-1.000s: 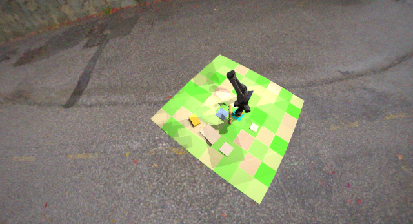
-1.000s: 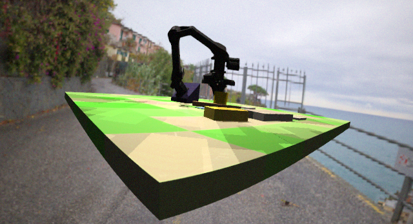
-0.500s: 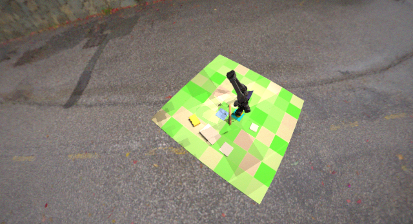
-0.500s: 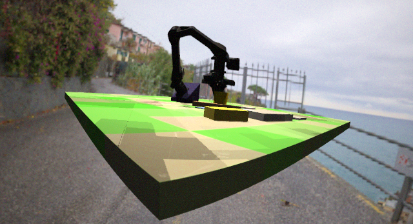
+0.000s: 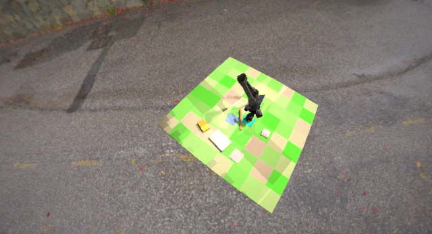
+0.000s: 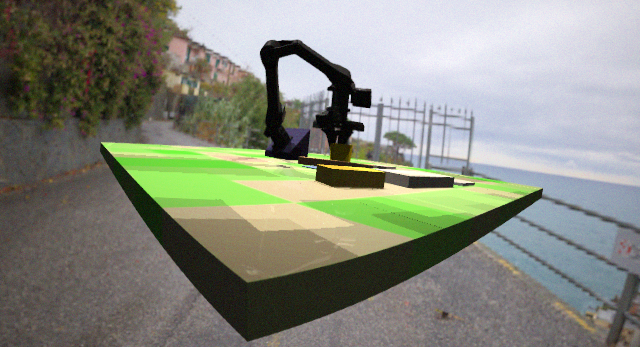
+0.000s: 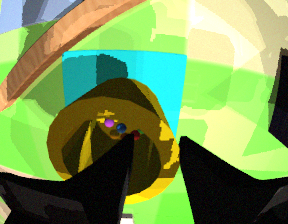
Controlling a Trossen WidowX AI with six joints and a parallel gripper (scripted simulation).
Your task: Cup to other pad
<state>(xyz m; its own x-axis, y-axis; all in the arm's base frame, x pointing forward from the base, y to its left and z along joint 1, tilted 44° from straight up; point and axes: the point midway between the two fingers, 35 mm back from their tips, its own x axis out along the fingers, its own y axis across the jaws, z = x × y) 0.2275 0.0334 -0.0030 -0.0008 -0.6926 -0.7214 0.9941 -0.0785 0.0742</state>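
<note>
The yellow cup is 20 mm ahead of my gripper tip and 10 mm below it. Also, from my gripper tip: white tile 200 mm to the left, 70 mm ahead, 40 mm below; then thin wooden bar 80 mm to the right, 70 mm ahead, 40 mm below; then light blue pad 150 mm to the right, 100 mm ahead, 50 mm below.
</note>
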